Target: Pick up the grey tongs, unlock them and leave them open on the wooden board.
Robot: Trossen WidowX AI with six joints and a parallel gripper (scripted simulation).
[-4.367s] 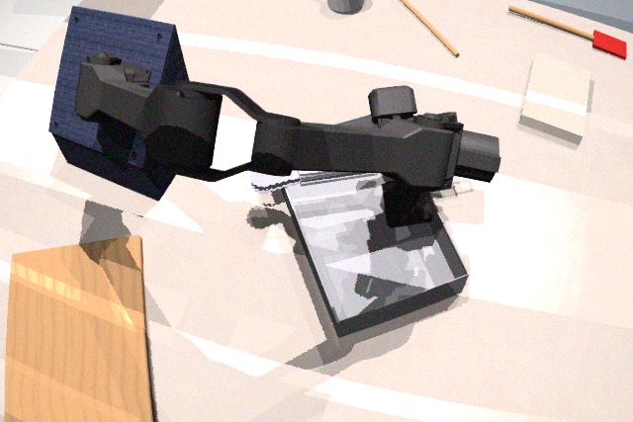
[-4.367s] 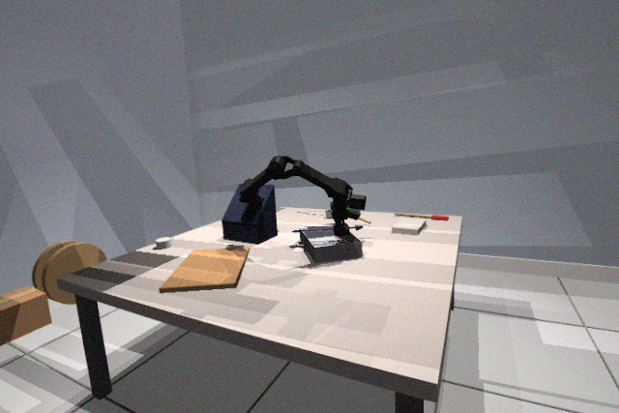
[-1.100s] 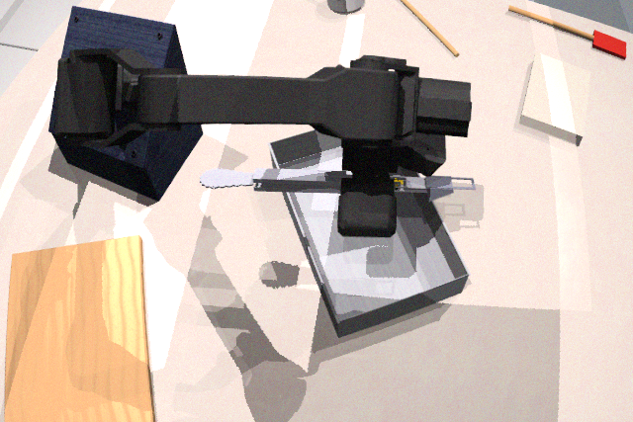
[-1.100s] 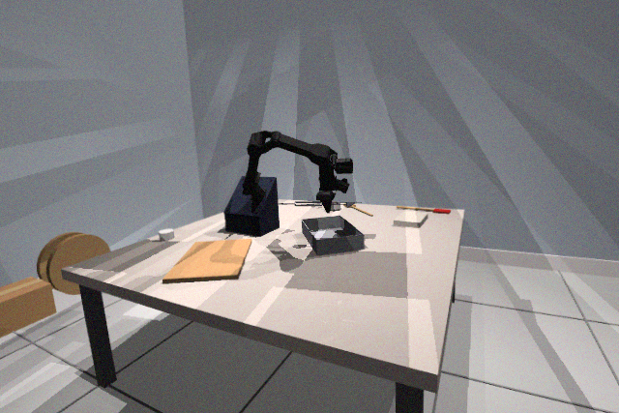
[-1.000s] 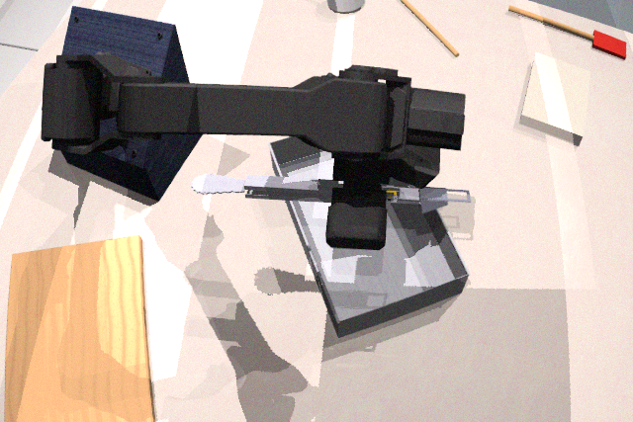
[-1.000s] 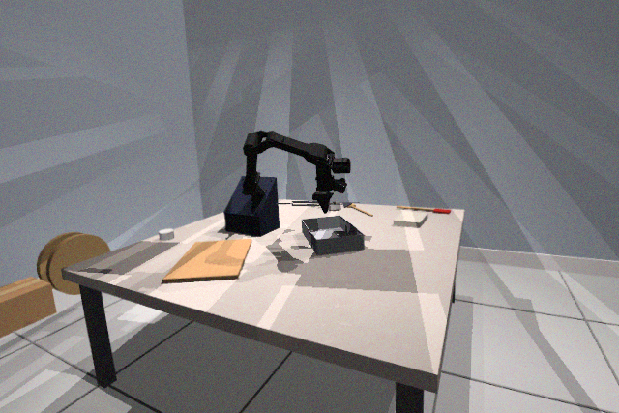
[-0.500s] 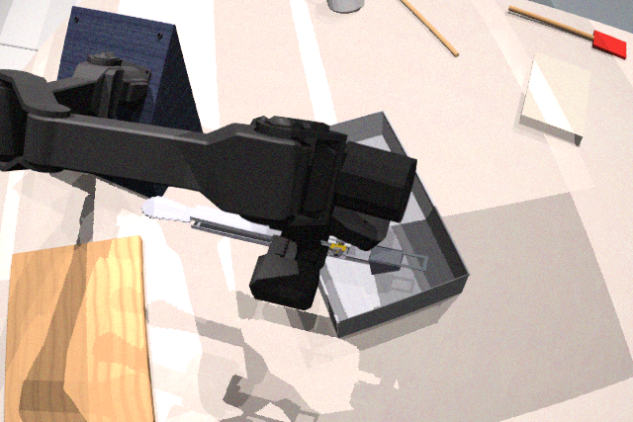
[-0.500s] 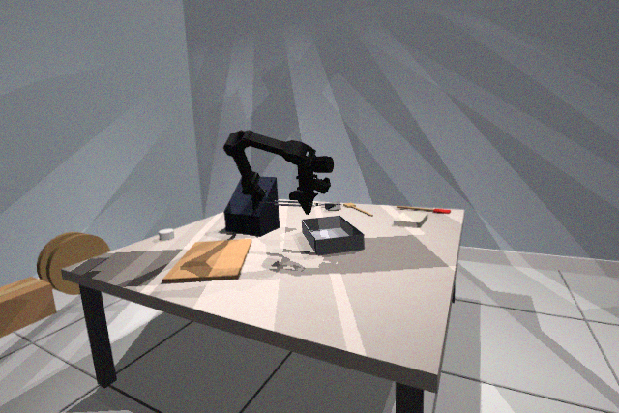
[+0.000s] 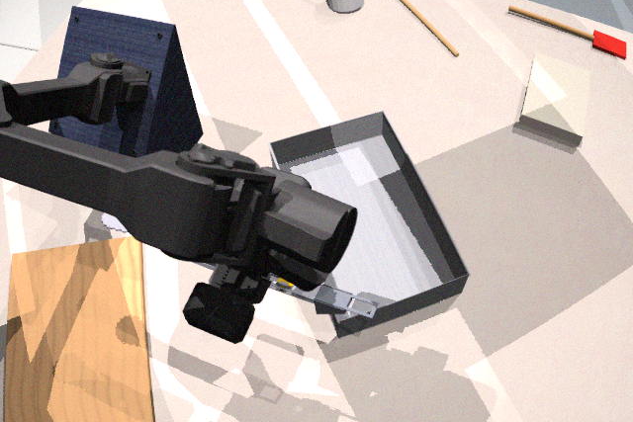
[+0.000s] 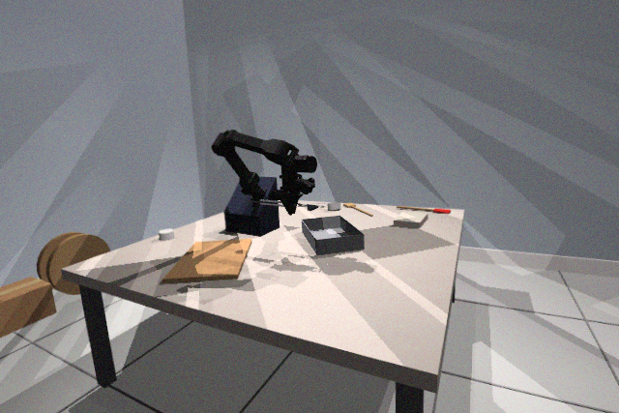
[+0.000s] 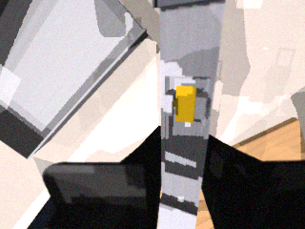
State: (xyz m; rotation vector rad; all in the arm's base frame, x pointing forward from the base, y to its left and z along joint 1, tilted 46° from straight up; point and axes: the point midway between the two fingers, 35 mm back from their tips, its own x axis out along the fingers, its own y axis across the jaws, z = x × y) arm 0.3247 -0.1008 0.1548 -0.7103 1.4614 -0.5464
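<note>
The yellow lock is 4 cm above my gripper tip and 3 cm ahead of it. Also, from my gripper tip: roasting tin (21 cm to the left, 13 cm below, 3 cm ahead); then white block (60 cm to the left, 26 cm ahead, 14 cm below); then wooden board (24 cm behind, 17 cm to the right, 15 cm below).
</note>
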